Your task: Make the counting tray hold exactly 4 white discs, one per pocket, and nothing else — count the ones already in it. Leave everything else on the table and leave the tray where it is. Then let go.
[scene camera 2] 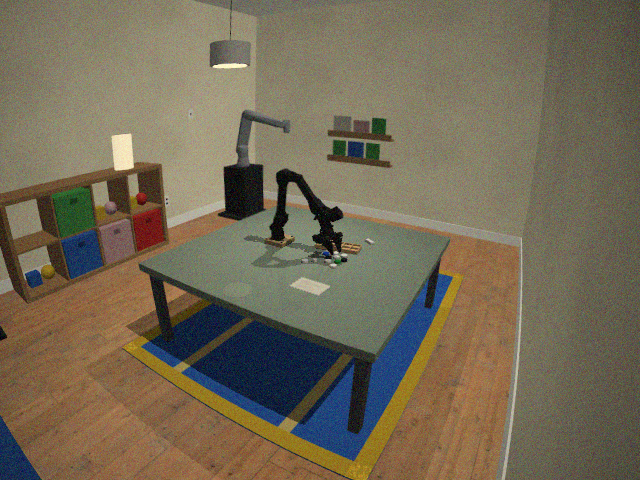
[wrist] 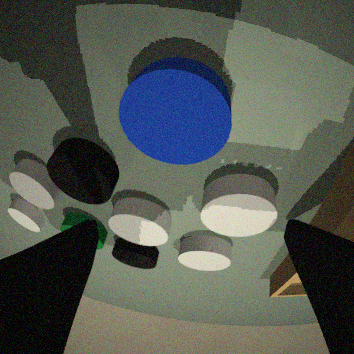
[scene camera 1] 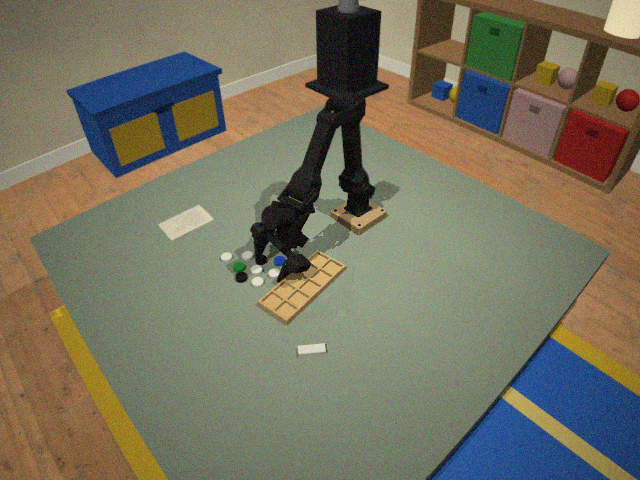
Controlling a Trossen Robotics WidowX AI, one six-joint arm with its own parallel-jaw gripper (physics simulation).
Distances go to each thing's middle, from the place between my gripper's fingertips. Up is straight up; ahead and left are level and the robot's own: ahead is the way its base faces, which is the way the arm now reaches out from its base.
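The wooden counting tray (scene camera 1: 294,293) is 40 mm behind my hand and 100 mm to the left of it. Then there is the blue disc (wrist: 177,110), and my hand is 10 mm above it, 10 mm to the left of it and 50 mm beyond it. Going by their middles, of the things named here it is the blue disc that is nearest to my hand.
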